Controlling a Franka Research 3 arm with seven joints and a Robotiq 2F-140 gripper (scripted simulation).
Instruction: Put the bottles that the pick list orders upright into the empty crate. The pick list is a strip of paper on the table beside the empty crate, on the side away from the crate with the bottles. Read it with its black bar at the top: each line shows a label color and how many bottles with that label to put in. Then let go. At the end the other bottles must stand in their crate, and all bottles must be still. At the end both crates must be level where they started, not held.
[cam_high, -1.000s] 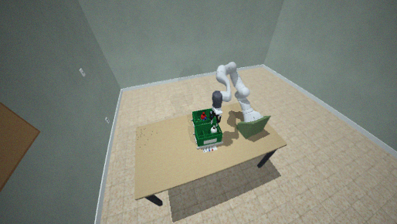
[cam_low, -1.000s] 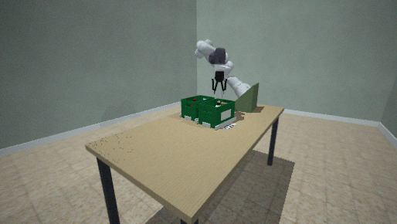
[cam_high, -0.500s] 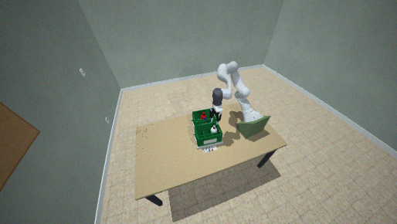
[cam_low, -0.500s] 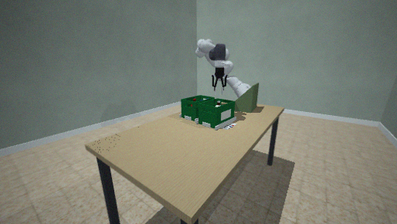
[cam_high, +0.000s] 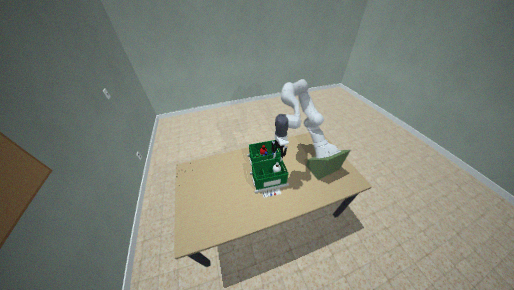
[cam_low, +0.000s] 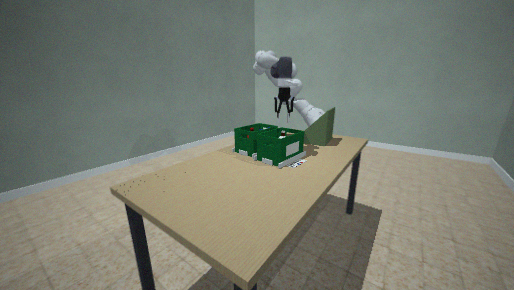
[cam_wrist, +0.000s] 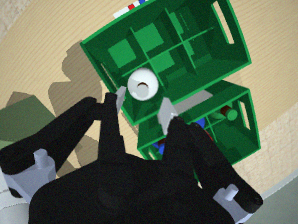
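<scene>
Now: hand 30 mm past the blue-capped bottle, 140 mm to the left of it and 170 mm above it. Also, from my hand: red-labelled bottle 50 mm ahead, 240 mm to the right, 170 mm below; then white-capped bottle 170 mm below; then green-capped bottle 140 mm ahead, 150 mm to the right, 170 mm below.
</scene>
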